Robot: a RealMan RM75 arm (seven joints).
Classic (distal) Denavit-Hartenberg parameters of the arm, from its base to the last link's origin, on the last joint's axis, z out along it. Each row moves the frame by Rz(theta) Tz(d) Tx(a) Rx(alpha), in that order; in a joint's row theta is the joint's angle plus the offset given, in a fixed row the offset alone. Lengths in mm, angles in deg.
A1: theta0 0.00  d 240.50  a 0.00  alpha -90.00
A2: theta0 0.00  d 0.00  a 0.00  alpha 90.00
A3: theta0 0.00  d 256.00  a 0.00  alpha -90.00
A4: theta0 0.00  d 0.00  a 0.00  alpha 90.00
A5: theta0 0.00  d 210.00  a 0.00  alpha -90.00
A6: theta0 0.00  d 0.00  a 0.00  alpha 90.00
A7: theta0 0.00  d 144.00  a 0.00  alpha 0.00
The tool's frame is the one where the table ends.
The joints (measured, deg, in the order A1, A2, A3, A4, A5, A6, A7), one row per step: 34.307, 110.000, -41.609, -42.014, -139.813, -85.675, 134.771; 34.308, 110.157, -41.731, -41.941, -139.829, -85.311, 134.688; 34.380, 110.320, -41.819, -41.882, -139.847, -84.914, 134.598; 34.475, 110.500, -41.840, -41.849, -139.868, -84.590, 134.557; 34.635, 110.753, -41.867, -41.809, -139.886, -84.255, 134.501; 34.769, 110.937, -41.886, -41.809, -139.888, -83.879, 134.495; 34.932, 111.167, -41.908, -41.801, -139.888, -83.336, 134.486; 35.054, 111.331, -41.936, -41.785, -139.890, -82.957, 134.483; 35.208, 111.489, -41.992, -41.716, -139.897, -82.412, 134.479; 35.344, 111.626, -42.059, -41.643, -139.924, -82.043, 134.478; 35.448, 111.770, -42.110, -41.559, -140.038, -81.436, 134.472
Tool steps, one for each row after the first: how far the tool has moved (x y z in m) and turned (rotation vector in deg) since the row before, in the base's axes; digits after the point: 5 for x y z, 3 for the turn. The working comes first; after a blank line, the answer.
Tool pose at each row, in the base's axes (x y z in m, rotation vector in deg; the steps are taken from these numbers as rounded here): 0.31583, 0.35269, 0.06049, -131.031, 97.583, 4.049; 0.31593, 0.35293, 0.05903, -131.002, 97.419, 4.001; 0.31561, 0.35367, 0.05765, -130.994, 97.146, 4.013; 0.31501, 0.35443, 0.05629, -130.988, 96.948, 4.112; 0.31382, 0.35543, 0.05433, -131.096, 96.706, 4.255; 0.31291, 0.35660, 0.05310, -131.053, 96.438, 4.413; 0.31190, 0.35817, 0.05159, -130.936, 96.076, 4.628; 0.31113, 0.35927, 0.05046, -130.870, 95.829, 4.764; 0.31044, 0.36075, 0.04928, -130.716, 95.498, 4.889; 0.30977, 0.36176, 0.04809, -130.677, 95.279, 4.927; 0.30975, 0.36296, 0.04703, -130.409, 94.972, 4.898

0.00010, 0.00024, -0.00146, 0.074, -0.108, 0.071; -0.00032, 0.00074, -0.00138, 0.132, -0.111, 0.145; -0.00060, 0.00076, -0.00136, 0.131, -0.030, 0.114; -0.00119, 0.00100, -0.00196, 0.090, 0.024, 0.191; -0.00091, 0.00117, -0.00123, 0.210, -0.040, 0.143; -0.00101, 0.00157, -0.00151, 0.325, -0.077, 0.168; -0.00077, 0.00110, -0.00113, 0.208, -0.053, 0.120; -0.00069, 0.00148, -0.00118, 0.302, -0.129, 0.127; -0.00067, 0.00101, -0.00119, 0.139, -0.086, 0.106; -0.00002, 0.00120, -0.00106, 0.310, -0.253, 0.048
